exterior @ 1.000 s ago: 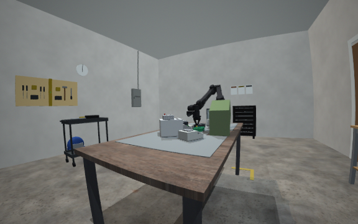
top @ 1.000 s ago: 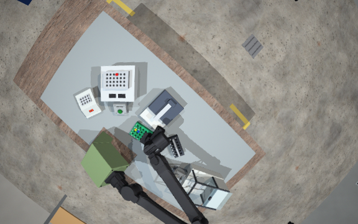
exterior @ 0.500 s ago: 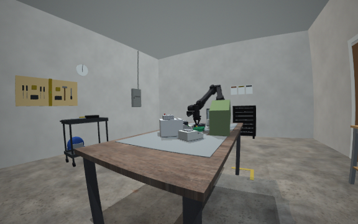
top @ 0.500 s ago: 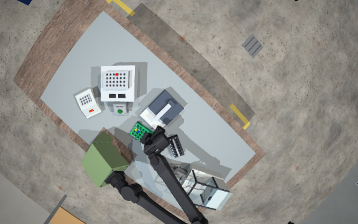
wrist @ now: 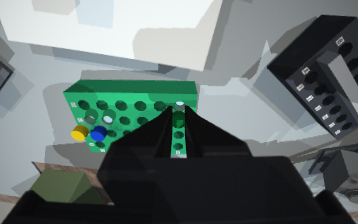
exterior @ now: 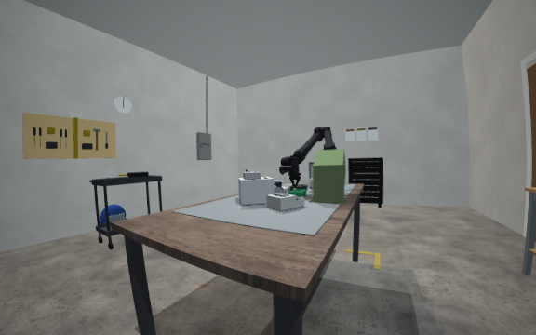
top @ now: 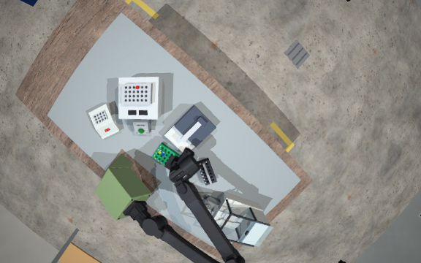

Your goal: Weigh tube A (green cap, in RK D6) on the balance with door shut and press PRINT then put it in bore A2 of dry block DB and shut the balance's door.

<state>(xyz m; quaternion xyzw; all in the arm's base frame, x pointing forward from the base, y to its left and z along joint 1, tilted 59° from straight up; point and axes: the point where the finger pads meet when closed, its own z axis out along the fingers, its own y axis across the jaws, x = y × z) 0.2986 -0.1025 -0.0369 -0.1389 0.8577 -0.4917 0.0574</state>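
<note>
Right now my hand is 2 cm above the green-capped tube. From my hand the other things lie so: magnet block MG 5 cm ahead, 16 cm to the right, 3 cm below; white print key 8 cm behind, 29 cm to the right, 2 cm above; green tube rack RK 4 cm behind, 4 cm to the left, 3 cm below.
</note>
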